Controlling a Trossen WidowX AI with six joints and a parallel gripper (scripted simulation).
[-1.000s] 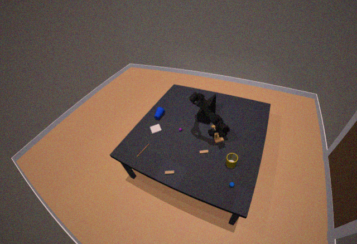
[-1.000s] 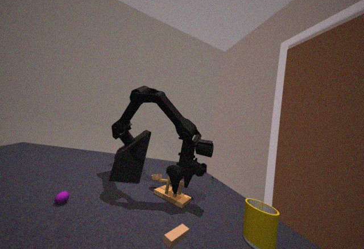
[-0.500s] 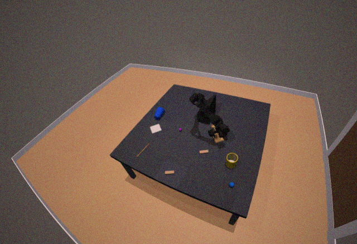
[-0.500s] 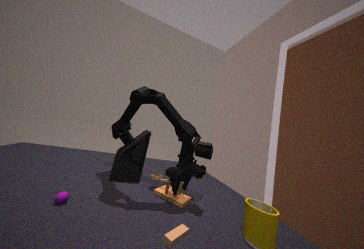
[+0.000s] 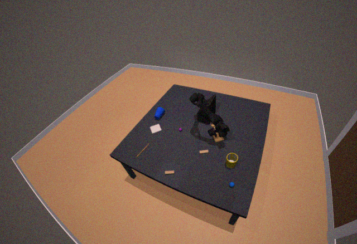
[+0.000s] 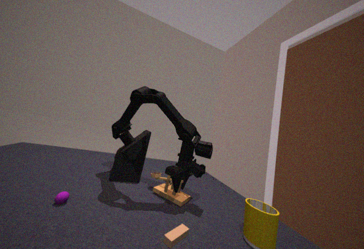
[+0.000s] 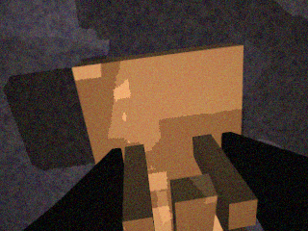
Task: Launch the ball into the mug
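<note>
Now: the purple ball 20 mm ahead of my gripper tip, 380 mm to the right of it and 20 mm below it. The rest, counted from my gripper tip: blue ball (410 mm ahead, 240 mm to the left, 20 mm below); yellow mug (230 mm ahead, 180 mm to the left, 10 mm below); catapult (60 mm behind, 40 mm to the right, 20 mm above).
</note>
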